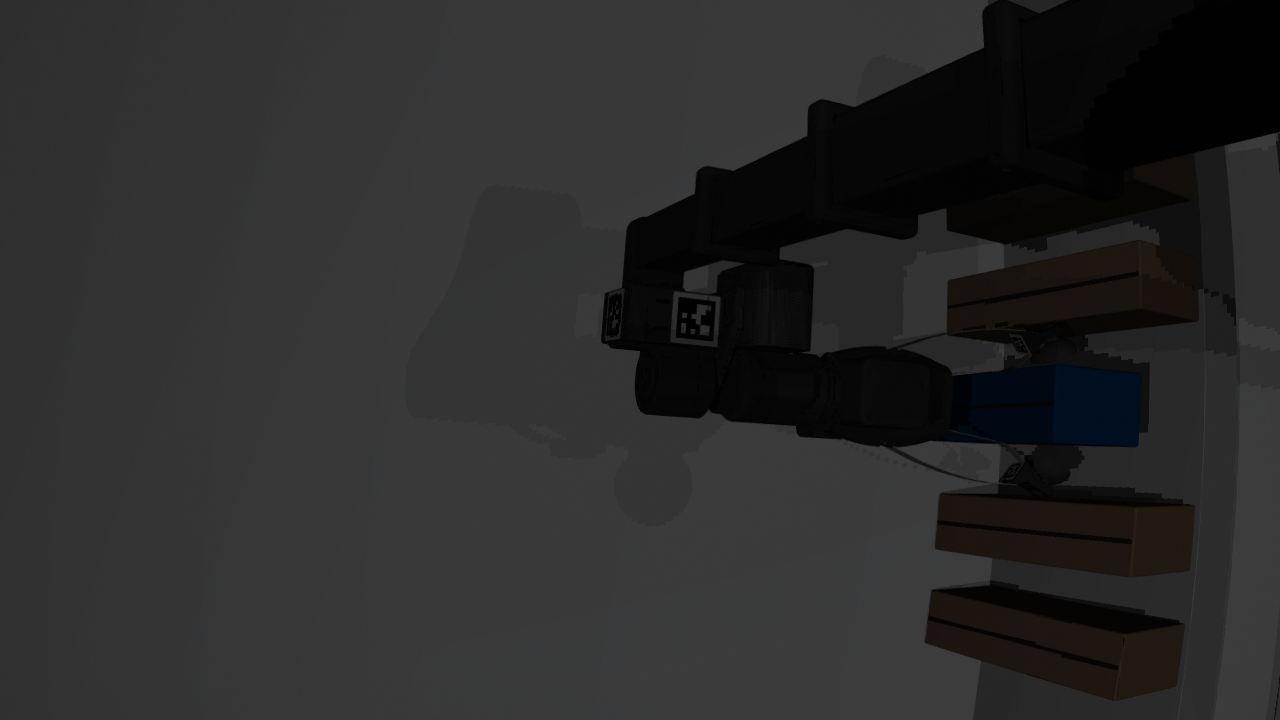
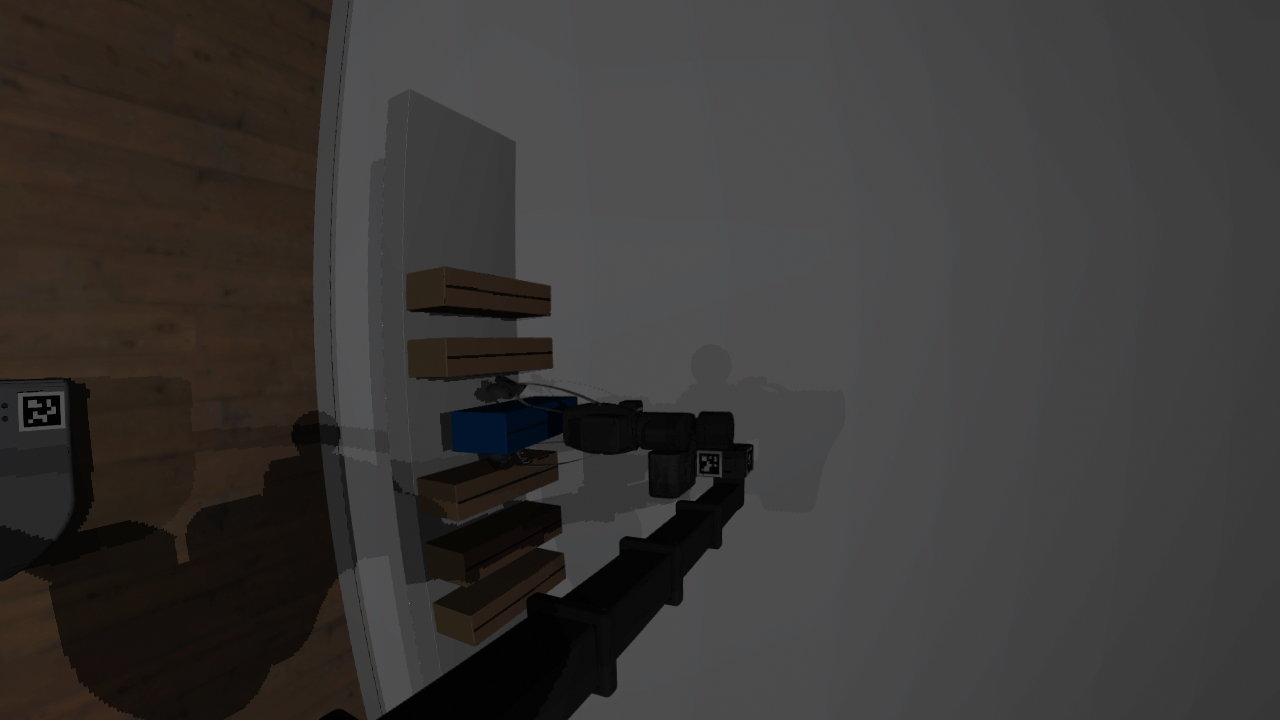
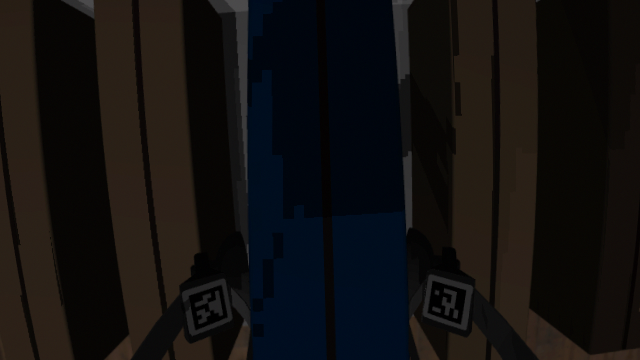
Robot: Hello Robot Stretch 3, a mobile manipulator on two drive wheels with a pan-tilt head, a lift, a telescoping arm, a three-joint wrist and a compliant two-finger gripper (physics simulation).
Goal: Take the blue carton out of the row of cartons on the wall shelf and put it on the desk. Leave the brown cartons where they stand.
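Places are measured from the robot's base along level axes (x down, y ahead, z right), in metres.
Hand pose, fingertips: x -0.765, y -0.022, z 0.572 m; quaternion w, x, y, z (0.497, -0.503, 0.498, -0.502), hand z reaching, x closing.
Note:
Each offset is from my fingertips to the top centre of the thing. Level surfaces: height alone.
The blue carton [image 1: 1100,407] [image 2: 478,429] [image 3: 370,150] is between both fingertips of my gripper [image 1: 1056,407] [image 2: 503,423] [image 3: 324,256], which is shut on it. The rubber tips press its two sides. It is upright, a little above the wall shelf {dx +0.078 m} [image 1: 1172,465] [image 2: 452,197], its lower end higher than those of its neighbours, with a dark shadow beneath. Brown cartons stand on both sides of it, among them one {dy +0.098, dx -0.002, dz +0.038 m} [image 1: 1038,528] [image 2: 496,355] [image 3: 160,125] and another {dy -0.098, dx -0.002, dz +0.046 m} [image 1: 1047,295] [image 2: 487,488] [image 3: 472,150]. The desk does not show.
My fingers reach into the narrow gaps beside the neighbouring brown cartons; whether they touch these is unclear. More brown cartons {dy +0.189, dx -0.002, dz +0.034 m} [image 1: 1029,631] [image 2: 496,293] stand further along the row. My telescoping arm [image 1: 913,134] [image 2: 644,568] passes over one end of the row. Wooden floor {dx +0.765 m} [image 2: 179,223] shows beyond the shelf.

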